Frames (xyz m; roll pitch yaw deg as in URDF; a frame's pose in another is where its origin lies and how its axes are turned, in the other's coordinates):
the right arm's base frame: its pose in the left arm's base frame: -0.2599 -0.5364 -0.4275 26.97 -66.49 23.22
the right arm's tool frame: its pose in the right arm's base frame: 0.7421 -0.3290 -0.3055 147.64 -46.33 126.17
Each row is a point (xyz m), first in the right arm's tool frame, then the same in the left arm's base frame.
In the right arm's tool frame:
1: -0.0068 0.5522 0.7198
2: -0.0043 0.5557 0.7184
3: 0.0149 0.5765 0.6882
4: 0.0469 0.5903 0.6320
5: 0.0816 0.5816 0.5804
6: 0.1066 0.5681 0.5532
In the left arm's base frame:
1: 0.2590 0.2876 0.6404
2: 0.2568 0.2856 0.6438
3: 0.2449 0.2516 0.6642
4: 0.2267 0.1893 0.6772
5: 0.2052 0.1311 0.6678
6: 0.1874 0.0990 0.6537

